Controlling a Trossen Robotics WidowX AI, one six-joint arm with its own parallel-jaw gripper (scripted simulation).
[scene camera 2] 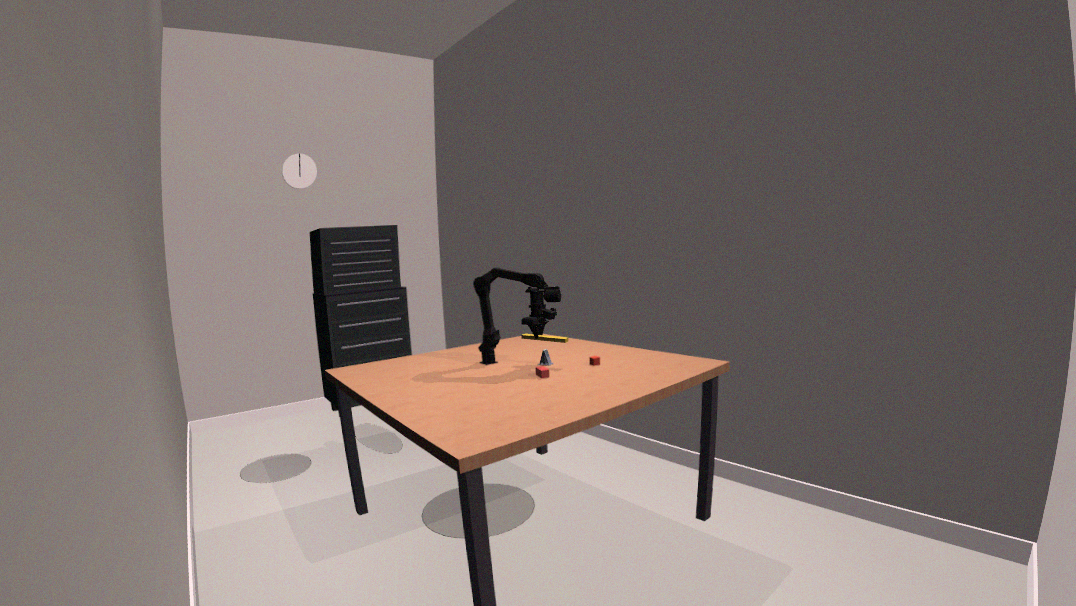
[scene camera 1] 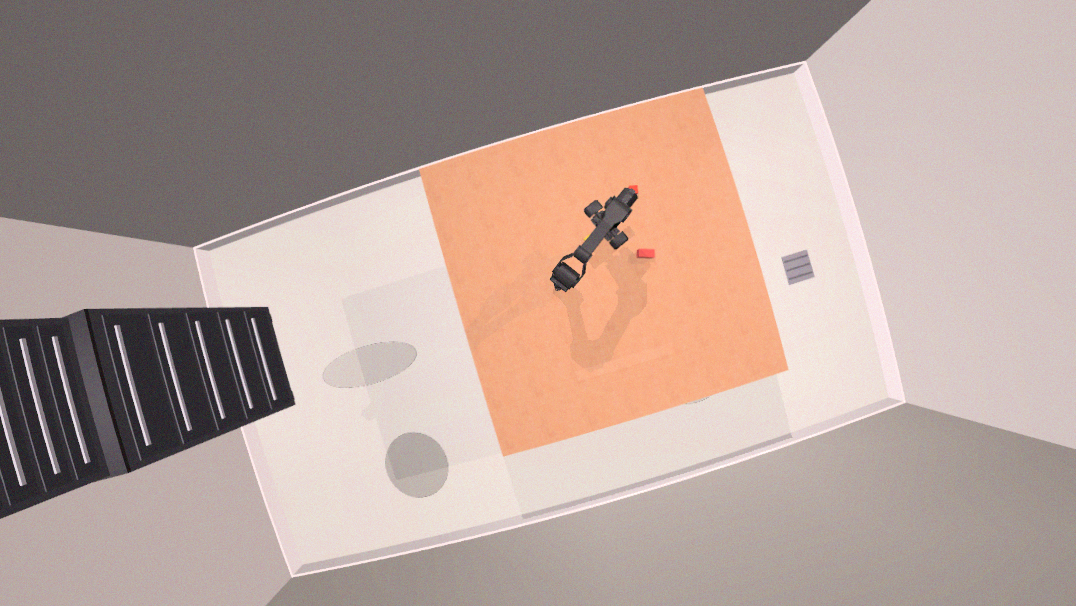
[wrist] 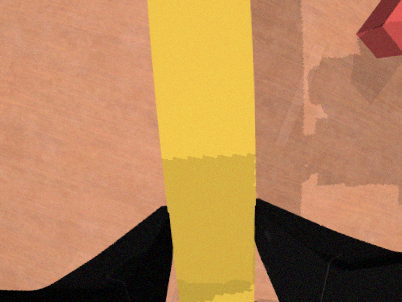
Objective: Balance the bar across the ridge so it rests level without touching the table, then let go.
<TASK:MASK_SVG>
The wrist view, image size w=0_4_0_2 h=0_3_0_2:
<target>gripper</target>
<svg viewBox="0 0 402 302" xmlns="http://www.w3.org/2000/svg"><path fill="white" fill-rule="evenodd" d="M168 206L153 211L138 226L117 239L112 246L106 247L105 251L76 268L76 271L73 269L67 276L49 284L48 287L35 291L0 289L0 302L165 302L173 259L172 226ZM256 199L254 240L278 301L402 302L401 251L390 251L387 248L385 250L375 244L362 242L343 235L342 232L335 232L329 227L310 222L300 215L294 215L276 204Z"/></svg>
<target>yellow bar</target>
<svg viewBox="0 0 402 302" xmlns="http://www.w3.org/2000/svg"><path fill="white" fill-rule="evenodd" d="M148 0L154 92L156 92L166 200L168 200L170 226L172 226L174 268L176 268L178 300L180 302L254 302L254 289L256 289L256 277L254 277L254 256L256 256L254 206L256 206L257 180L256 107L254 107L252 9L250 9L250 0Z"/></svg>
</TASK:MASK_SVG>
